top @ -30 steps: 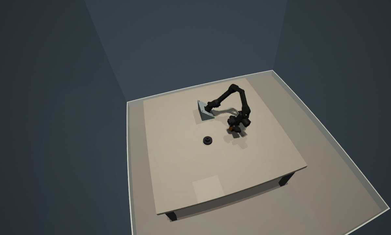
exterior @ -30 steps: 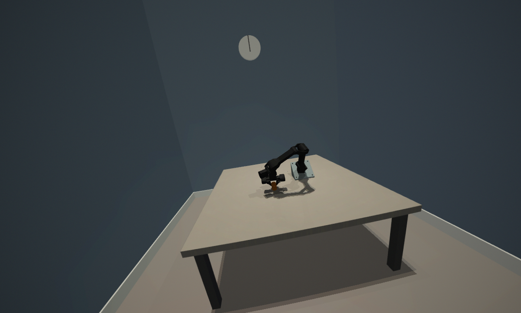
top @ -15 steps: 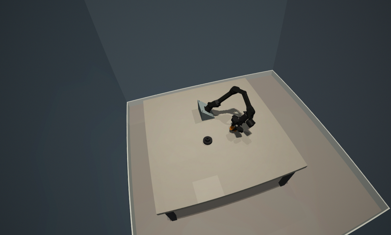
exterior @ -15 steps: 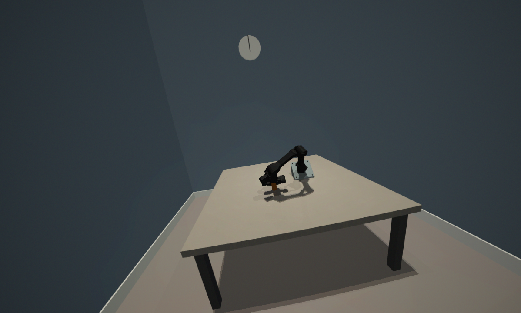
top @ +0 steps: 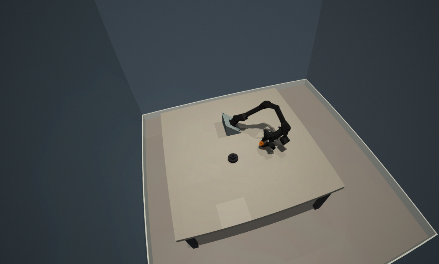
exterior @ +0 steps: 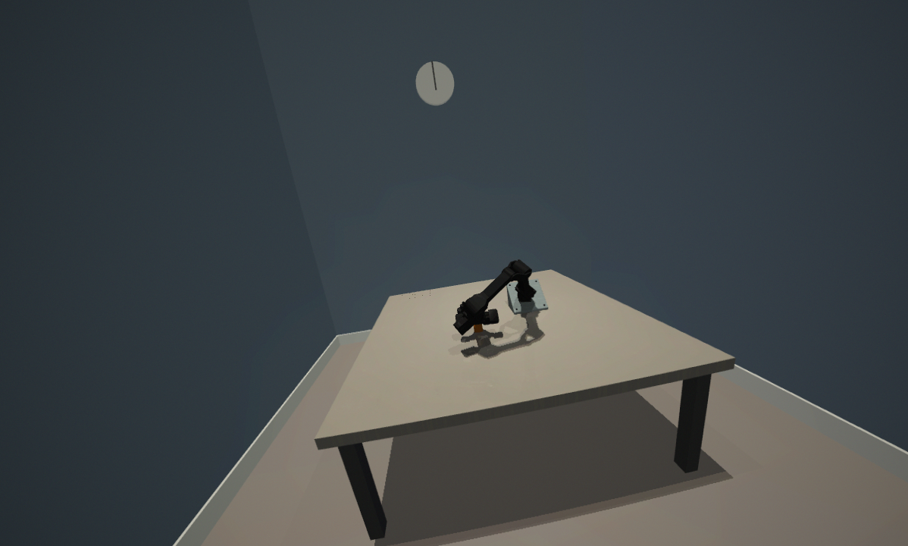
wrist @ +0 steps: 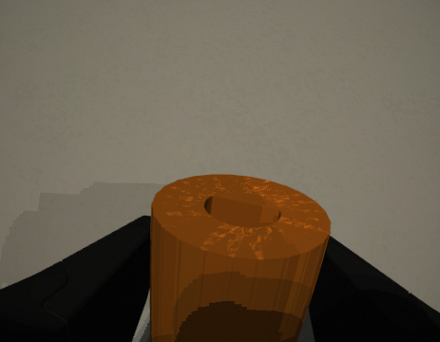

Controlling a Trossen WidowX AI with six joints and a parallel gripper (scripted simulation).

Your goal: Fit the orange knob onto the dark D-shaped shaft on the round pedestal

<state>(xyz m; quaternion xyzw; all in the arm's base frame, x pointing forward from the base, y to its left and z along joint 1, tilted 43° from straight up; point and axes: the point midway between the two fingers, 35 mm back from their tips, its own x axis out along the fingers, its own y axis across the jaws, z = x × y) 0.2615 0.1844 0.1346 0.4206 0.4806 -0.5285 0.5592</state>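
My gripper tip is 2 cm to the right of the orange knob and 1 cm above it. The rest, counted from my gripper tip: dark round pedestal 7 cm ahead, 25 cm to the right, 1 cm below.
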